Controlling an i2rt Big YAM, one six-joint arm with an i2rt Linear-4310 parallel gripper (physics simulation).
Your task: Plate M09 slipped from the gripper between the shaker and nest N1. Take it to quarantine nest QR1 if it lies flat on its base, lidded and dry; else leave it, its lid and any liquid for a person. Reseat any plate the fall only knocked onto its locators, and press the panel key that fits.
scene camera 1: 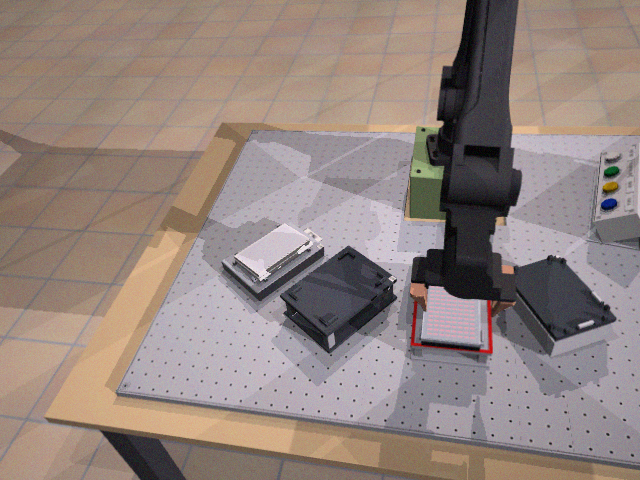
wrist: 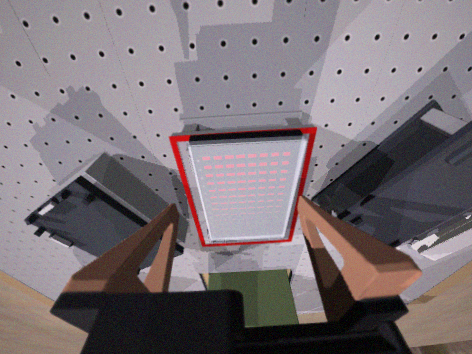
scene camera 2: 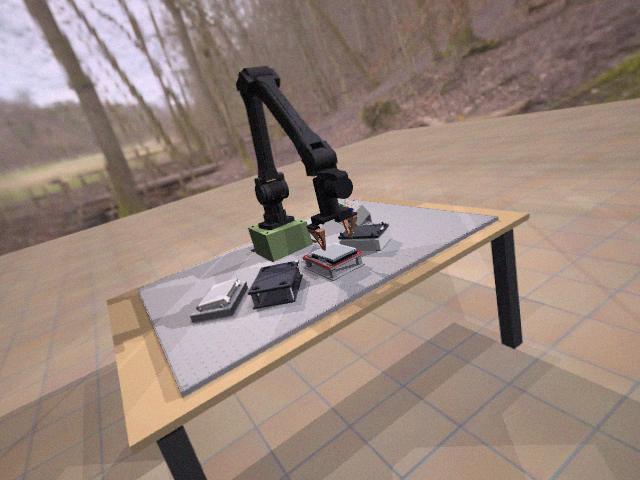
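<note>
A clear-topped plate with pink wells lies base down on the red-rimmed nest. A dark gap shows under its front edge. Its label is not readable, and I see no liquid around it. My gripper is open and empty, with one finger to each side of the plate and slightly above it. The dark-topped shaker stands on one side. A dark two-level stand stands on the other, no plate on top.
A white plate sits on a grey nest beyond the dark stand; it looks slightly tilted. The key panel with green, yellow and blue keys stands behind the shaker. The green arm base is behind the red-rimmed nest.
</note>
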